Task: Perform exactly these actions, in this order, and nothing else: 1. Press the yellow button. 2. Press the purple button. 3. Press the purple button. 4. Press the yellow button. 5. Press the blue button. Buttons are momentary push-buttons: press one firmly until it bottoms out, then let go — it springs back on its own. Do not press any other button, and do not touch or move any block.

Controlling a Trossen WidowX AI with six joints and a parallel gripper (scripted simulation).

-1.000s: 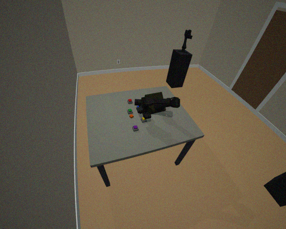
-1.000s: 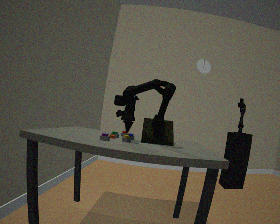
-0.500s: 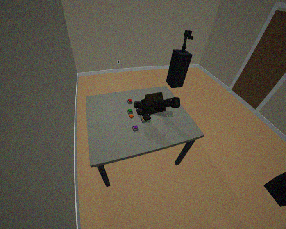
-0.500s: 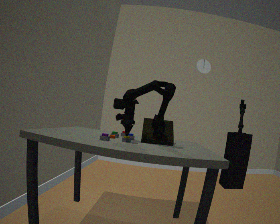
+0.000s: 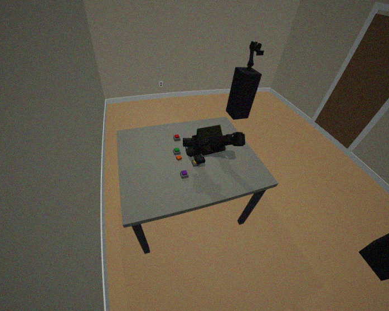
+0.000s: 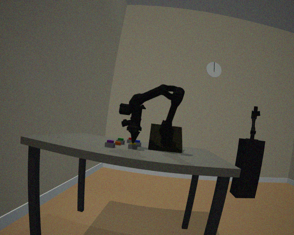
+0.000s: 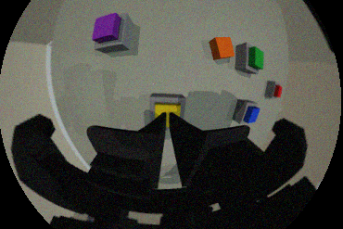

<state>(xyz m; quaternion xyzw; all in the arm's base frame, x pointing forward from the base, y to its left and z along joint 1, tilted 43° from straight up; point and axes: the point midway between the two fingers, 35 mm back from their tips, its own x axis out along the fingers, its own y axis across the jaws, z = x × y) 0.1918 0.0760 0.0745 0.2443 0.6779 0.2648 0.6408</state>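
The yellow button lies 10 mm below my gripper tip. The rest, counted from my gripper tip: blue button 180 mm to the right; orange block 110 mm ahead, 80 mm to the right, 20 mm below; purple button 110 mm ahead, 90 mm to the left.
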